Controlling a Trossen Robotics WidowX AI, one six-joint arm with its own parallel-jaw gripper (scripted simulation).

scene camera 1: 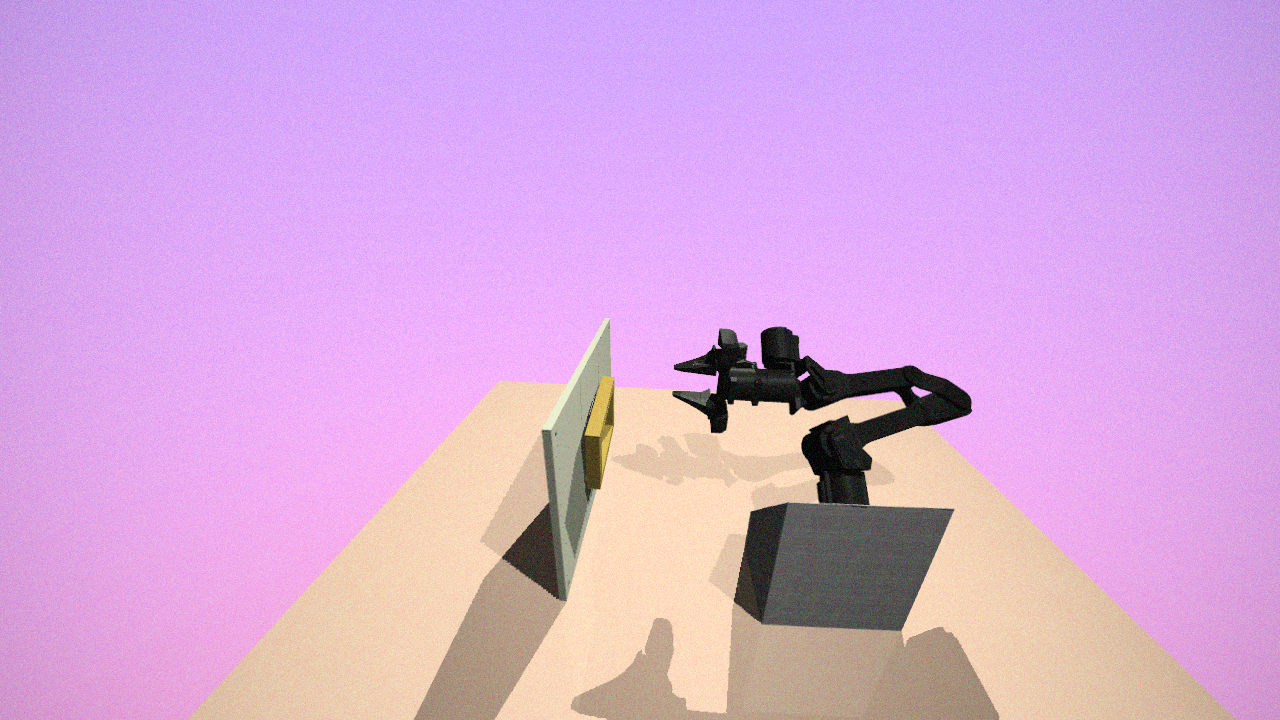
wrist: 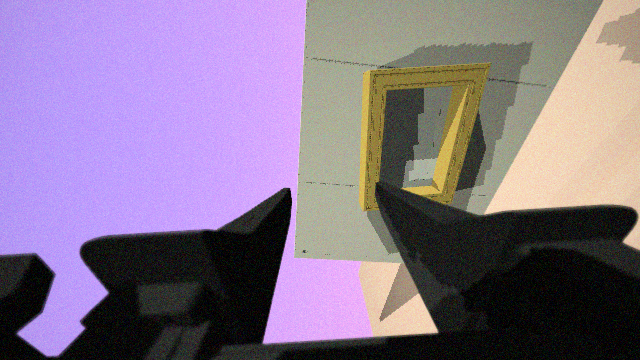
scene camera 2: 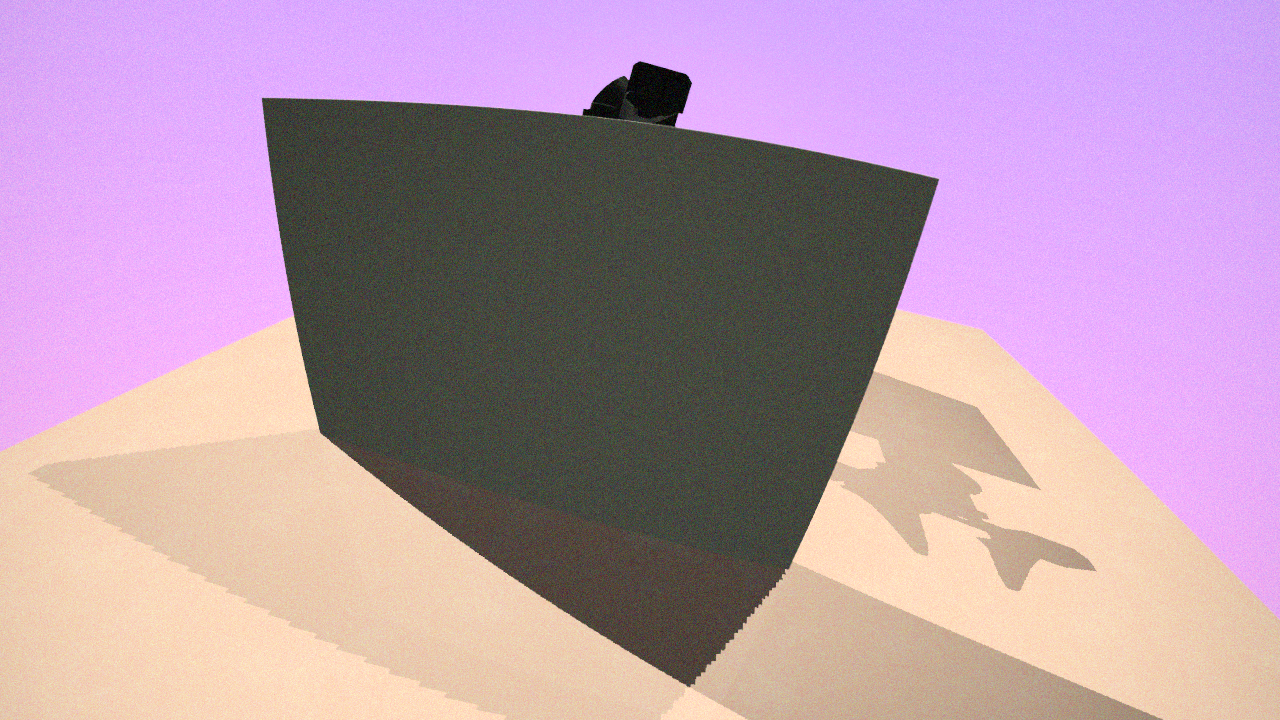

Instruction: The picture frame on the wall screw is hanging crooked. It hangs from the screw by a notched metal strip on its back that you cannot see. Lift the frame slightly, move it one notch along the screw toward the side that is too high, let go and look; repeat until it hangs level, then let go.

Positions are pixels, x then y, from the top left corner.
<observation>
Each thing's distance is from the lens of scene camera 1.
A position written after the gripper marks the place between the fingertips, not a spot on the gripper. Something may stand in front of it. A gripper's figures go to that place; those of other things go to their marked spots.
gripper [scene camera 1: 672, 380]: 70 cm
yellow picture frame [scene camera 1: 599, 430]: 68 cm
wall panel [scene camera 1: 570, 501]: 66 cm
</observation>
